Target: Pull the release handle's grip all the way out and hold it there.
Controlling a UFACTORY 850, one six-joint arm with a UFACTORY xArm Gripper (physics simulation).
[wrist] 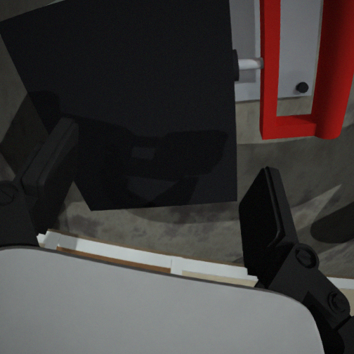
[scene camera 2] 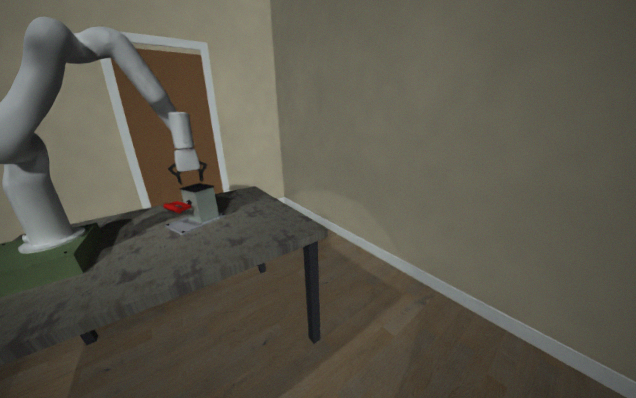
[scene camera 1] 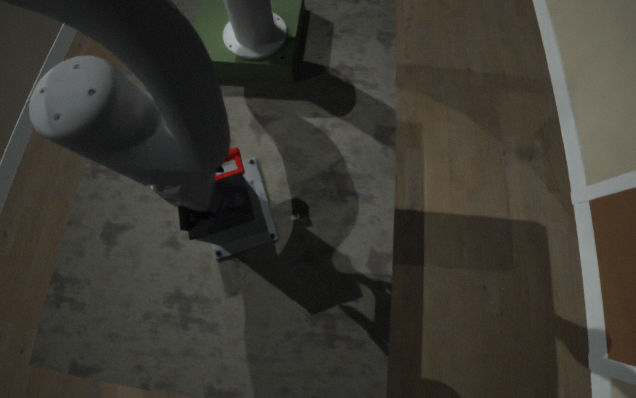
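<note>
The release handle's red grip (scene camera 1: pixel 240 162) (scene camera 2: pixel 170 206) (wrist: pixel 334 75) is a rectangular loop at the side of a box (scene camera 1: pixel 235 200) (scene camera 2: pixel 205 205) (wrist: pixel 150 75) with a black top and pale sides. A short light rod (wrist: pixel 250 64) joins the loop to a dark collar on the box. The box stands on a light bolted plate (scene camera 1: pixel 264 200) (scene camera 2: pixel 177 227) (wrist: pixel 300 50). My gripper (scene camera 2: pixel 191 181) (wrist: pixel 166 165) is open and empty, its fingers above the box top. In the wrist view the grip is beyond and to the right of the fingers. In scene camera 1 the arm hides much of the gripper.
The arm stands on a green base (scene camera 1: pixel 260 72) (scene camera 2: pixel 45 267) on the mottled grey table (scene camera 2: pixel 150 260). In scene camera 1 the arm hangs over part of the box and handle. A brown door (scene camera 2: pixel 165 100) is in the wall behind the table.
</note>
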